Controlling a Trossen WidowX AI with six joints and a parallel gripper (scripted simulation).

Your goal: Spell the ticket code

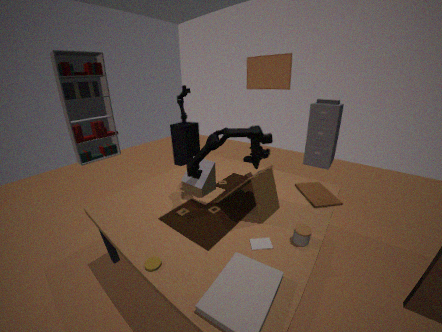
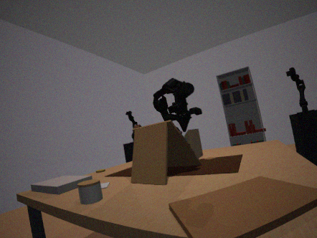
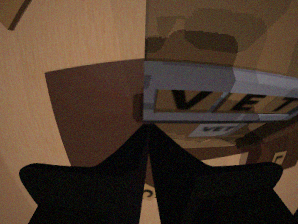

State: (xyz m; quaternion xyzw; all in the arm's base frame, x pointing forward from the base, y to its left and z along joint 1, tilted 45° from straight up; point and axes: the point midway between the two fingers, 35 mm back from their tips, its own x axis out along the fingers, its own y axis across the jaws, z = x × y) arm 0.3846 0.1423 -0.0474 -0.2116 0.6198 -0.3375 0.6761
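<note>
The tile marked v is 40 mm to the right of my gripper tip, 20 mm below it and 10 mm ahead of it. From my gripper tip the other things lie so: tile marked e: 100 mm to the right, 20 mm below; then white ticket: 100 mm to the right, 90 mm below, 60 mm behind; then tile marked t: 150 mm to the right, 20 mm below, 10 mm behind.
</note>
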